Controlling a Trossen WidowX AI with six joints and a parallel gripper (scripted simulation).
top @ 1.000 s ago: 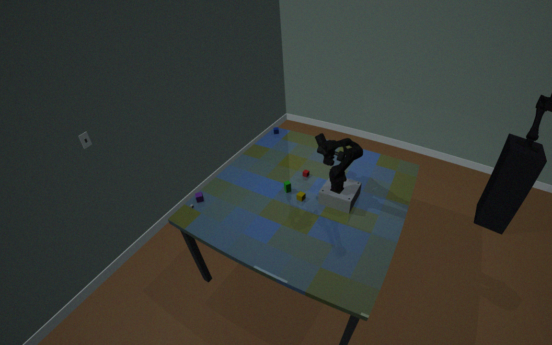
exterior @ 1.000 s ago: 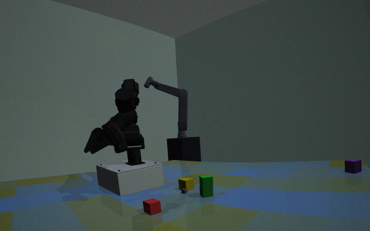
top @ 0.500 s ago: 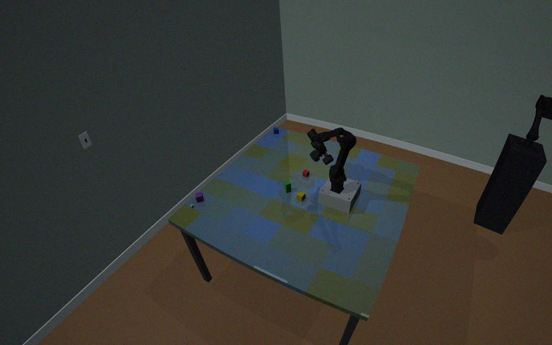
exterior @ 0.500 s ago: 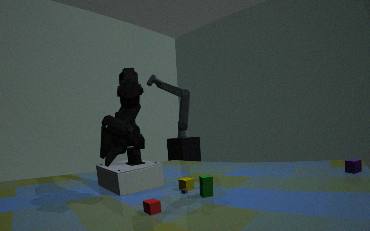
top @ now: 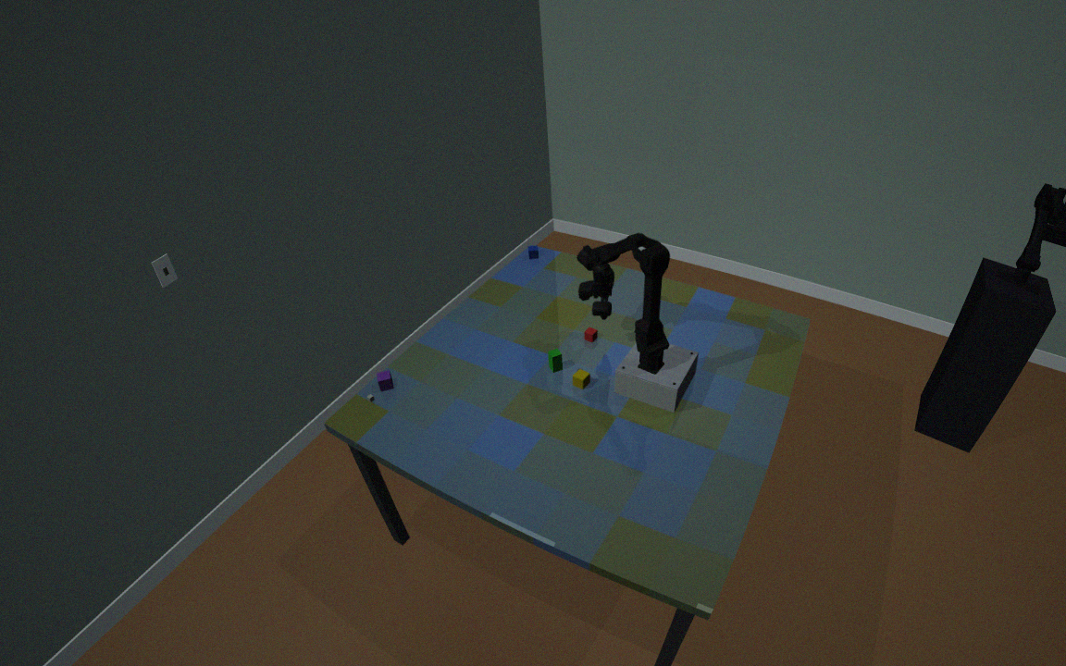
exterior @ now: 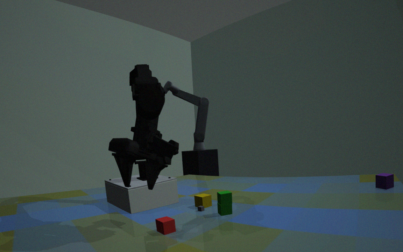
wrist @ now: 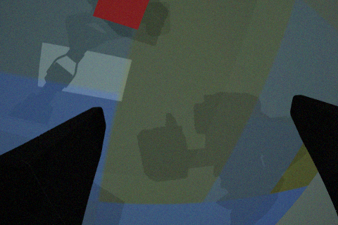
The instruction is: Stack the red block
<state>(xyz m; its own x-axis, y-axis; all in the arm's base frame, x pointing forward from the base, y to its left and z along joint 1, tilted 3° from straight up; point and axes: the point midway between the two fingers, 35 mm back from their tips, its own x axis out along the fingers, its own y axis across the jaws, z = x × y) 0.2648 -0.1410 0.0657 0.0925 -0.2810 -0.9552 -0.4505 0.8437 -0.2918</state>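
The red block lies 3 cm ahead of my gripper tip, 4 cm to the left of it and 10 cm below it. The rest, counted from my gripper tip: yellow block: 7 cm behind, 26 cm to the left, 9 cm below; blue block: 57 cm ahead, 31 cm to the right, 9 cm below; tiny grey cube: 4 cm behind, 22 cm to the left, 11 cm below.
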